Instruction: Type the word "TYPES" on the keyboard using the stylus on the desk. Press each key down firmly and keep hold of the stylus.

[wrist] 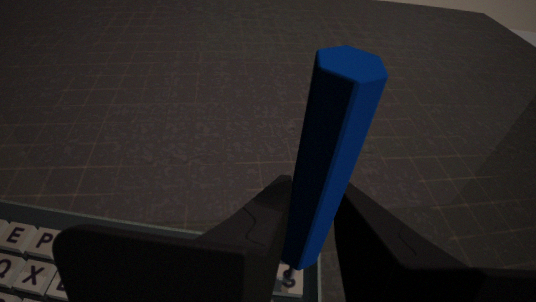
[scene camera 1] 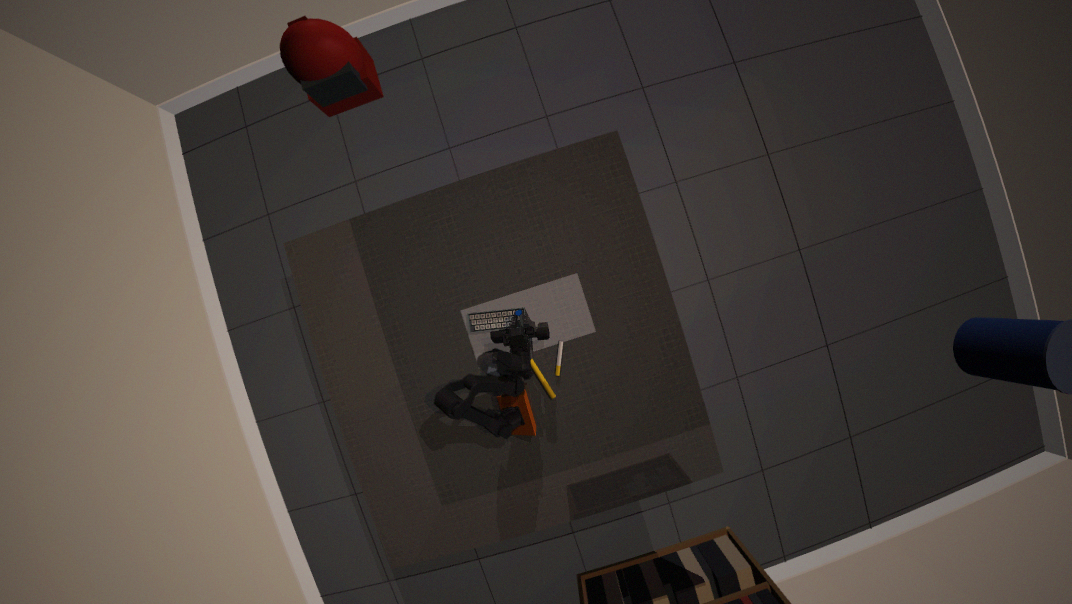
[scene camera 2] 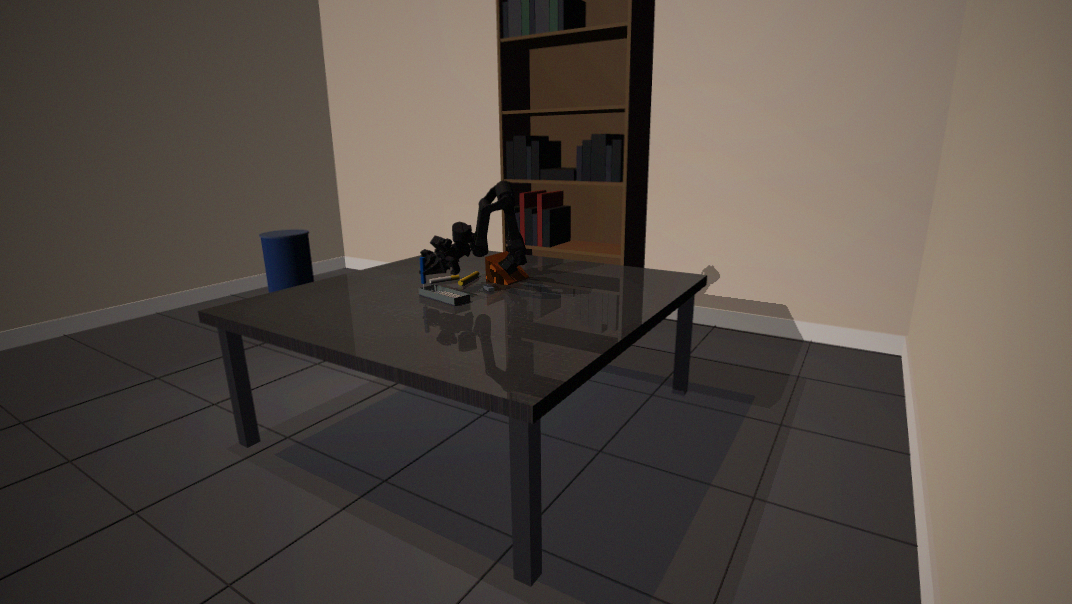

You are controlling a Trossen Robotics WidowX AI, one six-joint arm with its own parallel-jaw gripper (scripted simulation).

Scene:
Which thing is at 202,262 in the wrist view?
The gripper.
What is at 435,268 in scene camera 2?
The gripper.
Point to a blue stylus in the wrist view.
346,84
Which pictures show the gripper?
The wrist view, scene camera 1 and scene camera 2: all of them.

